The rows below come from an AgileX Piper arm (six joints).
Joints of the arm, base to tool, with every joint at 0 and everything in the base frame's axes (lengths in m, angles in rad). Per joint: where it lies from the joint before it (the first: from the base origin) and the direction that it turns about. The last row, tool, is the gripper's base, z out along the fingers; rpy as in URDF.
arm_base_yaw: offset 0 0 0.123 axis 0 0 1
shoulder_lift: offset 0 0 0 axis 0 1 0
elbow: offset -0.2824 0 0.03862 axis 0 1 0
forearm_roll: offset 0.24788 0 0.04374 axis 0.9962 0 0.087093
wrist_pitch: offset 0 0 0 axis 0 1 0
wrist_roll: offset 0.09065 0 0.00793 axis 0.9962 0 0.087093
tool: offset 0 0 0 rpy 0 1.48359 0
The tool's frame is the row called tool.
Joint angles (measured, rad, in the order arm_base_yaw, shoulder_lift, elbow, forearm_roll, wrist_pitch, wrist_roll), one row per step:
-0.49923 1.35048 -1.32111 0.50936 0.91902 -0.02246
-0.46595 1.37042 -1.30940 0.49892 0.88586 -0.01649
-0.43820 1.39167 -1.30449 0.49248 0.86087 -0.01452
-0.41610 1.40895 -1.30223 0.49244 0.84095 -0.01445
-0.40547 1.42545 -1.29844 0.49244 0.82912 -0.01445
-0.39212 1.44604 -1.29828 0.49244 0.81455 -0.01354
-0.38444 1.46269 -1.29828 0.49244 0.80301 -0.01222
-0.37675 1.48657 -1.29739 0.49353 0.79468 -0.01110
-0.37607 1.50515 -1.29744 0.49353 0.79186 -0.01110
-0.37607 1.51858 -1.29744 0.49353 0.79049 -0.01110
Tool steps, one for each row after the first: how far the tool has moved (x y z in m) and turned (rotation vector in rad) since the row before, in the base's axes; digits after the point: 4 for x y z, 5 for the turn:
0.0090 0.0043 -0.0080 -0.00295 0.00705 0.01289
0.0084 0.0038 -0.0067 -0.00236 0.00659 0.01447
0.0069 0.0036 -0.0049 0.00076 0.00187 0.01264
0.0050 0.0010 -0.0056 0.00379 0.00911 0.00504
0.0064 0.0013 -0.0057 0.00342 0.00749 0.00585
0.0048 0.0003 -0.0047 0.00306 0.00624 0.00133
0.0060 0.0000 -0.0075 0.00796 0.01600 0.00289
0.0039 -0.0014 -0.0059 0.00576 0.01498 -0.00065
0.0027 -0.0011 -0.0044 0.00441 0.01140 -0.00064

